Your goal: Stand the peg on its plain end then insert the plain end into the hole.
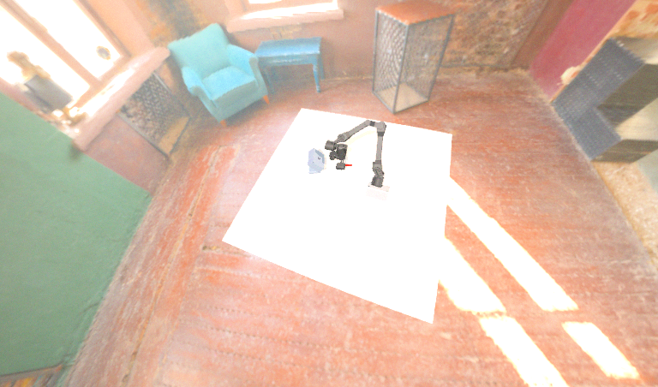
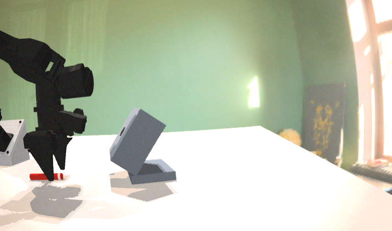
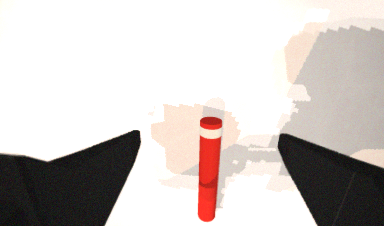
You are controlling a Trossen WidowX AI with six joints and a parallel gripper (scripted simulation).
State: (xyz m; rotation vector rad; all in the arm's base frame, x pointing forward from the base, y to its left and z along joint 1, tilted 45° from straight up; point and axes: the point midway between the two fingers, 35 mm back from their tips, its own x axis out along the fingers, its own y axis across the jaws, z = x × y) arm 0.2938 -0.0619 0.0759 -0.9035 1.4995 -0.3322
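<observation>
My gripper tip is now 1 cm past the red peg. Round my gripper tip: grey base plate 19 cm ahead, 8 cm to the left; then grey sloped panel 17 cm ahead, 7 cm to the left, 7 cm above.
</observation>
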